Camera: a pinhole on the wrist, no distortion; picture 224 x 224 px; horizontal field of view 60.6 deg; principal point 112.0 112.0 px. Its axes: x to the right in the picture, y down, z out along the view. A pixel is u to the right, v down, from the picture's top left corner.
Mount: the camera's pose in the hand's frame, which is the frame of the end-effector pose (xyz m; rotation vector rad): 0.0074 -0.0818 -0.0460 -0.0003 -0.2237 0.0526
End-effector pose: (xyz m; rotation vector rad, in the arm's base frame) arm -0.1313 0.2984 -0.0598 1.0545 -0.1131 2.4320
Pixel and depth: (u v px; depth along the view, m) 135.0 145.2 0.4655
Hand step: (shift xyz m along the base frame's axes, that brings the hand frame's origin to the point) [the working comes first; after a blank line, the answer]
In the camera's frame: 0.0559 0.0806 0.4655

0.3068 -0.1265 0.2612
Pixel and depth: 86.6 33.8 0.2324
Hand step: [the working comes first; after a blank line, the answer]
In the camera's frame: -0.0308 -0.0948 0.2324

0.2395 0.0849 0.0528
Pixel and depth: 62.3 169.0 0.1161
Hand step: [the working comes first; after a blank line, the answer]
In the camera's frame: -0.0301 0.0345 0.1161

0.0920 0.0082 0.0017
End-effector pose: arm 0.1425 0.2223 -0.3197 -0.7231 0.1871 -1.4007
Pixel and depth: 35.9 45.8 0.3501
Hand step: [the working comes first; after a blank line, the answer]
In the camera's frame: -0.1390 -0.1209 0.3501

-0.0743 0.2800 0.2665
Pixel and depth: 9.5 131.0 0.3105
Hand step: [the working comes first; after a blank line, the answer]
In the camera's frame: -0.1661 0.0308 0.3105

0.0212 0.2876 0.1394
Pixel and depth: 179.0 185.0 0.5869
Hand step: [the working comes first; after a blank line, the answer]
In the camera's frame: 0.2052 0.2235 0.5869

0.4362 0.1379 0.3775
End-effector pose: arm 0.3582 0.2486 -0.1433 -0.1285 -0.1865 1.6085
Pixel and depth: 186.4 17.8 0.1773
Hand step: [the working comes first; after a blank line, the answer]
In the camera's frame: 0.0688 -0.0871 0.1773

0.1328 0.0403 0.1741
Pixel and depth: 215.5 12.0 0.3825
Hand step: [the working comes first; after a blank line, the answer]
In the camera's frame: 0.2066 -0.1996 0.3825

0.1867 0.1294 0.4248
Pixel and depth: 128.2 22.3 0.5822
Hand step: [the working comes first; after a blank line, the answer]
In the camera's frame: 0.0492 -0.2725 0.5822

0.2447 -0.0672 0.5919
